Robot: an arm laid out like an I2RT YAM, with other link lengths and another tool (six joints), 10 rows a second.
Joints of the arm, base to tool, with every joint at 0 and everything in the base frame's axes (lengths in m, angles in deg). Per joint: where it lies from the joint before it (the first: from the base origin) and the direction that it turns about. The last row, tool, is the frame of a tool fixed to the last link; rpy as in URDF.
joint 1: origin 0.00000 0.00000 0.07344 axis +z
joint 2: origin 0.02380 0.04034 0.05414 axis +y
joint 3: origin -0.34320 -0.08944 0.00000 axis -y
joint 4: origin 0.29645 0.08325 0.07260 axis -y
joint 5: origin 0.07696 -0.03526 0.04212 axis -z
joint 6: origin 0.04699 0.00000 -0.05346 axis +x
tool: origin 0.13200 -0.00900 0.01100 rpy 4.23 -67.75 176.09
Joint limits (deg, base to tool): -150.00..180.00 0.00..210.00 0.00..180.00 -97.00..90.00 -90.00..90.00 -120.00..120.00
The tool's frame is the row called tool.
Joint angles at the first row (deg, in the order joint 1, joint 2, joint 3, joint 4, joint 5, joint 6):
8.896, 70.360, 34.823, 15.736, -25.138, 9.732
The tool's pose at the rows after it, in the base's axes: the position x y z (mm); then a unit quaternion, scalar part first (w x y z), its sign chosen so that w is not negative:
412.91 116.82 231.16 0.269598 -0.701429 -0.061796 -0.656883
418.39 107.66 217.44 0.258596 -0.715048 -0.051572 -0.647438
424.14 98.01 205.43 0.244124 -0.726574 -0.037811 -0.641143
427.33 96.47 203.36 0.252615 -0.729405 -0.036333 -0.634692
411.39 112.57 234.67 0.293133 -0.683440 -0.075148 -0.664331
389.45 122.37 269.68 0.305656 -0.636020 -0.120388 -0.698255
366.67 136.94 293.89 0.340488 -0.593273 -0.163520 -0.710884
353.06 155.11 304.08 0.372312 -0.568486 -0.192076 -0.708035
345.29 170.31 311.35 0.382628 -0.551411 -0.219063 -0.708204
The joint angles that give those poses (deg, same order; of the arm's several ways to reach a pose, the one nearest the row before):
6.961, 73.044, 34.533, 15.511, -25.384, 9.795
5.821, 74.851, 34.646, 15.028, -24.945, 9.560
4.966, 76.506, 34.718, 14.963, -23.673, 9.774
4.045, 77.557, 35.462, 14.486, -25.440, 9.728
4.249, 73.340, 33.342, 18.872, -30.917, 8.811
4.762, 67.347, 31.672, 20.823, -33.648, 6.295
4.901, 63.620, 30.548, 22.908, -39.515, 5.062
6.571, 62.842, 30.225, 24.835, -42.994, 5.022
8.841, 62.541, 30.638, 25.216, -43.546, 3.418

